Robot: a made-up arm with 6 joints.
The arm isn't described. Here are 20 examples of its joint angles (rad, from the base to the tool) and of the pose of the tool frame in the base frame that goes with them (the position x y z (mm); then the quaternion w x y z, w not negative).
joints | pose
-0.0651 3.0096 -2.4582 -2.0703 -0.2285 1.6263 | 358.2 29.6 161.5 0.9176 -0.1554 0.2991 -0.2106
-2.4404 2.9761 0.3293 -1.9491 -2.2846 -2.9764 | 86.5 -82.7 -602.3 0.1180 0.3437 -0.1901 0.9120
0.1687 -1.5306 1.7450 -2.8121 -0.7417 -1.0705 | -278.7 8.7 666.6 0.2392 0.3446 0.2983 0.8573
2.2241 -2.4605 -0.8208 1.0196 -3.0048 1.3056 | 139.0 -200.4 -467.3 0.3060 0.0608 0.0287 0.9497
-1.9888 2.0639 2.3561 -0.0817 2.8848 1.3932 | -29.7 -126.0 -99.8 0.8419 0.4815 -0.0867 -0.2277
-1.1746 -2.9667 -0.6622 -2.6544 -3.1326 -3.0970 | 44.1 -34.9 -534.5 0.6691 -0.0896 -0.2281 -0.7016
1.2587 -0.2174 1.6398 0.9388 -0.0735 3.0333 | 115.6 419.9 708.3 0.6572 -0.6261 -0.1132 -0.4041
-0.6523 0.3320 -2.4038 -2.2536 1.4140 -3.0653 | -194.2 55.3 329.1 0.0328 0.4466 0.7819 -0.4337
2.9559 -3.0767 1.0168 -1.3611 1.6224 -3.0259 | 411.5 26.1 -458.9 0.7641 -0.5742 0.2578 0.1414
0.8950 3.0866 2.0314 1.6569 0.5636 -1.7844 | -361.0 -295.7 -93.0 0.7886 0.0666 -0.5915 0.1540
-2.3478 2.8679 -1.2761 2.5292 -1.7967 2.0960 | -387.2 -326.9 -389.6 0.2827 -0.5980 -0.7340 -0.1541
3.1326 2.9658 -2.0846 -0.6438 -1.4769 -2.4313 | -342.0 -102.2 63.0 0.8932 0.3717 0.1577 0.1981
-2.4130 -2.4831 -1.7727 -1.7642 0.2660 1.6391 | -155.3 -128.9 -428.2 0.0567 0.7820 0.2801 -0.5539
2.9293 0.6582 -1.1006 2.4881 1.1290 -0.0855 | -19.4 -97.0 918.3 0.6172 0.1503 0.6617 -0.3982
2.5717 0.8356 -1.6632 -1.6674 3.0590 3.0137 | -124.1 60.6 669.4 0.3698 -0.8052 -0.4379 0.1522
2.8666 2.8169 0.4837 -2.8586 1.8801 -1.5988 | -197.9 64.4 -655.1 0.3478 0.3385 -0.5546 -0.6759
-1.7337 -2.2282 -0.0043 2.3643 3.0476 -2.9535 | 129.4 569.3 -292.7 0.8238 0.4507 0.1317 -0.3174
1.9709 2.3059 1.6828 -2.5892 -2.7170 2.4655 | -87.9 66.3 -299.6 0.8827 -0.2352 -0.1076 0.3924
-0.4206 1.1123 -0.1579 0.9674 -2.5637 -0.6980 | 569.0 -290.0 582.1 0.4741 0.5407 -0.5686 -0.3995
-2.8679 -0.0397 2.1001 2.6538 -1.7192 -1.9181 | -272.2 -40.9 347.7 0.3815 -0.8382 0.3849 -0.0610
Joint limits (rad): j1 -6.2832..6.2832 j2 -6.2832..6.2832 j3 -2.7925..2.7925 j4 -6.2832..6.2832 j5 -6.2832..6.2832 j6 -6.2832..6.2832
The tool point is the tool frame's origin. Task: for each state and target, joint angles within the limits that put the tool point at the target. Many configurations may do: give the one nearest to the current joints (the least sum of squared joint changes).
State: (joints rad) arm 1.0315 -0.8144 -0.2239 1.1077 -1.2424 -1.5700
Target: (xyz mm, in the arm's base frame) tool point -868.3 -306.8 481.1
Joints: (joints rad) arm 0.2868 -1.1402 -0.1171 1.0667 -0.7139 -1.5700
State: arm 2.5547 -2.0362 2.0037 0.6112 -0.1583 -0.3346
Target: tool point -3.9 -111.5 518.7
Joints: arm 2.0195 -1.6741 2.3621 0.7308 0.2913 -0.3346
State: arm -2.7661 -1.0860 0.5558 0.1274 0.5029 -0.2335
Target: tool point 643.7 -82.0 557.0
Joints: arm -3.2007 -1.7435 1.1565 0.1696 0.8827 -0.2335
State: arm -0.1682 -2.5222 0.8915 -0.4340 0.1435 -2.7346
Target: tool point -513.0 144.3 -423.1
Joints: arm -0.2522 -3.1193 1.2442 -0.4226 0.2820 -2.7346
